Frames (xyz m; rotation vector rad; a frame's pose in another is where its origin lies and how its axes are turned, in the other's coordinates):
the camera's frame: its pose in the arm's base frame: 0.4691 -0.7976 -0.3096 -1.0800 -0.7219 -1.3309
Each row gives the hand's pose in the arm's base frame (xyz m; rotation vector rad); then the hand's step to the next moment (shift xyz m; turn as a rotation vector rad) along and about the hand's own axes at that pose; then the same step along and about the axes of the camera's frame.
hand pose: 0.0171 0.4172 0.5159 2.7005 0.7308 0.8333
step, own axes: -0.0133 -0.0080 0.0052 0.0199 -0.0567 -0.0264
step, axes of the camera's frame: -0.0132 -0.0068 -0.0069 -0.0172 -0.0305 0.0555
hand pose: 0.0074 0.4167 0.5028 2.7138 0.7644 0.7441
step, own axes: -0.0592 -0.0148 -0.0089 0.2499 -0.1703 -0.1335
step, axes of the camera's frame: -0.0204 -0.0471 -0.0341 0.0348 -0.0177 0.3283
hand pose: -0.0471 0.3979 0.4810 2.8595 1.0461 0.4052
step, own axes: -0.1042 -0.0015 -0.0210 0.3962 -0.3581 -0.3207
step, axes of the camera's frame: 0.0112 -0.0743 -0.0752 0.0998 -0.1344 0.6000
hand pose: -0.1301 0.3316 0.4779 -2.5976 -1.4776 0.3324
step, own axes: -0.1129 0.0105 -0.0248 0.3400 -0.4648 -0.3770
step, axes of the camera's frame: 0.0669 -0.0375 -0.0871 0.1597 -0.2514 0.6205
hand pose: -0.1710 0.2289 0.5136 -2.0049 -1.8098 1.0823
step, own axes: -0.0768 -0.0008 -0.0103 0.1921 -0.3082 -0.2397
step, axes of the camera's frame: 0.0606 0.0078 -0.0477 0.1231 -0.1699 0.3812
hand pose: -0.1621 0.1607 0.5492 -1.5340 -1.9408 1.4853
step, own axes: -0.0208 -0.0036 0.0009 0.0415 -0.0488 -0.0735
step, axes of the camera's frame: 0.0171 0.0053 -0.0113 0.0219 -0.0117 0.0943
